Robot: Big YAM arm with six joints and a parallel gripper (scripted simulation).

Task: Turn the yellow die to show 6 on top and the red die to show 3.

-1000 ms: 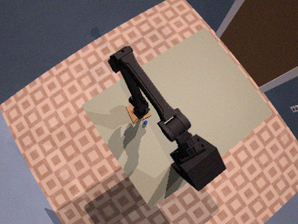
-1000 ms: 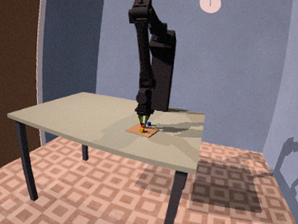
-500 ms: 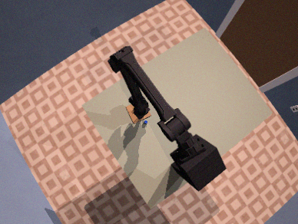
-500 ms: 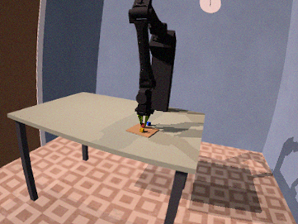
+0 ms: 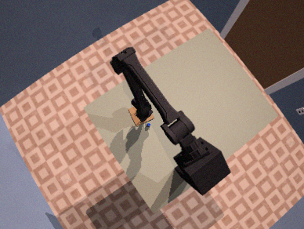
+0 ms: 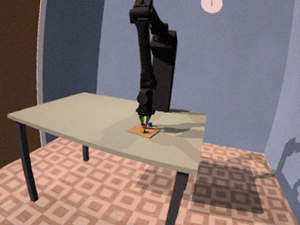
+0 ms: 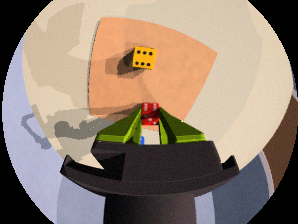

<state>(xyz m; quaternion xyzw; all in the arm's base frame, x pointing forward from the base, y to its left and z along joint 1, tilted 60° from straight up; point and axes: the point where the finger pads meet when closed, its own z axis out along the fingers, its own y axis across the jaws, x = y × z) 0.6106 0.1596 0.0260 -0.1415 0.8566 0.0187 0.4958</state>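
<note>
Now: hand right at the red die. From my hand the other things lie so: yellow die: 50 mm ahead, 40 mm to the left, 10 mm below; then blue die: 70 mm behind, 10 mm to the right, 10 mm below; then orange mat: 30 mm ahead, 20 mm to the left, 20 mm below.
</note>
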